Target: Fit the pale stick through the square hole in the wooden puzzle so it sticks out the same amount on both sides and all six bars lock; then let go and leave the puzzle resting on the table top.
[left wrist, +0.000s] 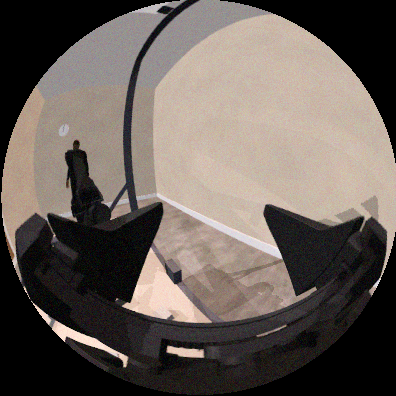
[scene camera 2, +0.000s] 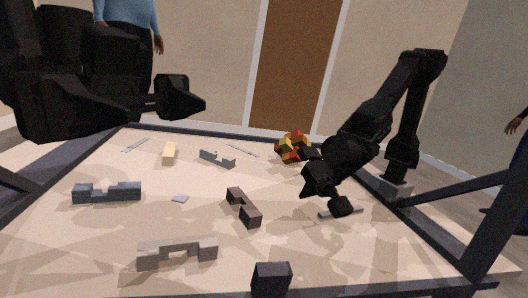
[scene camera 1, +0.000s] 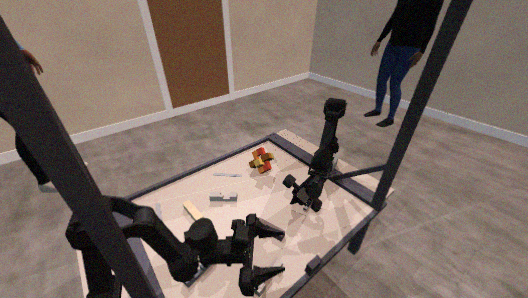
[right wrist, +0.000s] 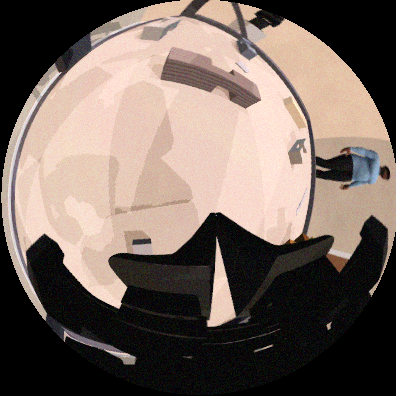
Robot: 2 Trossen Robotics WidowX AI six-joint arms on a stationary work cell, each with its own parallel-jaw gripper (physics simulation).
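Frame: origin at the left arm's base, x ahead, y left, z up, level; centimetres.
Seen in the pictures: left gripper, fingertip midpoint: (left wrist: pixel 215 208) (scene camera 2: pixel 172 110) (scene camera 1: pixel 284 249); right gripper, fingertip midpoint: (scene camera 2: pixel 300 197) (scene camera 1: pixel 290 203) (right wrist: pixel 214 216); right arm's base, origin of the base link: (scene camera 2: pixel 392 179).
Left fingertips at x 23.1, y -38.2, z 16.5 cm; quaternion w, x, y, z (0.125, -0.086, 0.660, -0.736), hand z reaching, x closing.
Pixels of each thing's middle, then the offset from my left fingertips to it. "spot": a spot on its surface instead.
- wooden puzzle, body centre: (scene camera 2: pixel 292 150) (scene camera 1: pixel 262 163) dx +56.4, dy +25.7, dz -21.1 cm
- pale stick, body centre: (scene camera 2: pixel 169 153) (right wrist: pixel 295 113) (scene camera 1: pixel 193 211) dx +19.3, dy +43.7, dz -24.8 cm
- flat grey bar, surface spot: (scene camera 2: pixel 327 214) spot: dx +39.1, dy -1.7, dz -25.4 cm
- blue-grey, surface spot: (scene camera 2: pixel 82 195) spot: dx -5.1, dy +27.9, dz -24.4 cm
- dark block, body centre: (scene camera 2: pixel 270 280) (left wrist: pixel 172 271) (scene camera 1: pixel 313 265) dx +12.2, dy -8.1, dz -23.2 cm
The wooden puzzle (scene camera 1: pixel 261 160) (scene camera 2: pixel 292 147), a cross of red, orange and yellow bars, rests on the table near the far edge; a sliver shows behind a finger in the right wrist view. The pale stick (scene camera 1: pixel 192 210) (scene camera 2: pixel 169 153) (right wrist: pixel 294 112) lies flat on the table, apart from the puzzle. My left gripper (scene camera 1: pixel 284 252) (scene camera 2: pixel 168 112) (left wrist: pixel 215 208) is wide open and empty, raised above the table. My right gripper (scene camera 2: pixel 304 195) (right wrist: pixel 214 216) is shut with nothing held, low over the table on the near side of the puzzle. The square hole cannot be made out.
A flat grey bar (scene camera 2: pixel 327 214) lies under my right gripper. Notched bars in brown (scene camera 2: pixel 250 217) (right wrist: pixel 185 67), grey (scene camera 2: pixel 147 259), light grey (scene camera 1: pixel 223 198) (scene camera 2: pixel 209 157) and blue-grey (scene camera 2: pixel 82 195) are spread about. A dark block (scene camera 1: pixel 313 265) (scene camera 2: pixel 271 277) (left wrist: pixel 173 270) stands at the table edge.
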